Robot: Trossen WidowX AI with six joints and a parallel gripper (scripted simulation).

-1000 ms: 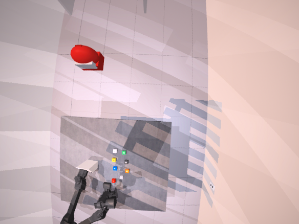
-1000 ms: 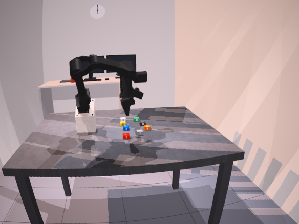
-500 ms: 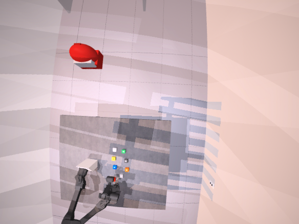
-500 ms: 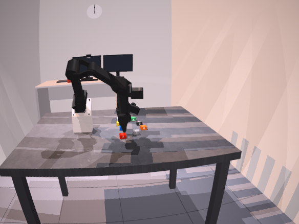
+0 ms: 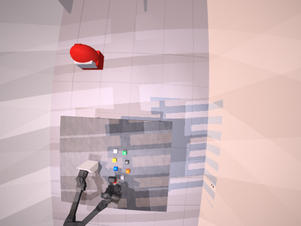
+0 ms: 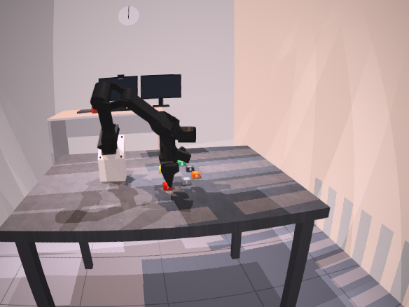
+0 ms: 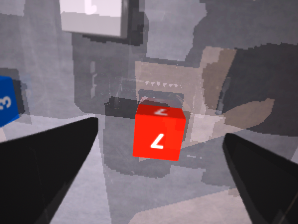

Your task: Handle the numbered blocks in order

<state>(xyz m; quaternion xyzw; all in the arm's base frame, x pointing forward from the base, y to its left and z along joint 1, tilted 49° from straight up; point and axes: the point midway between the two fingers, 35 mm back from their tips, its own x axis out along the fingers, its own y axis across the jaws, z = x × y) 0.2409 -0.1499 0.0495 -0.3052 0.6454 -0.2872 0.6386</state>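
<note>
Right now the red block is 1 cm below my gripper tip and 1 cm behind it. Round my gripper tip: yellow block (21 cm to the left, 2 cm behind, 1 cm below); then blue block (13 cm to the left, 1 cm below); then white block (30 cm to the left, 1 cm below, 1 cm behind).
</note>
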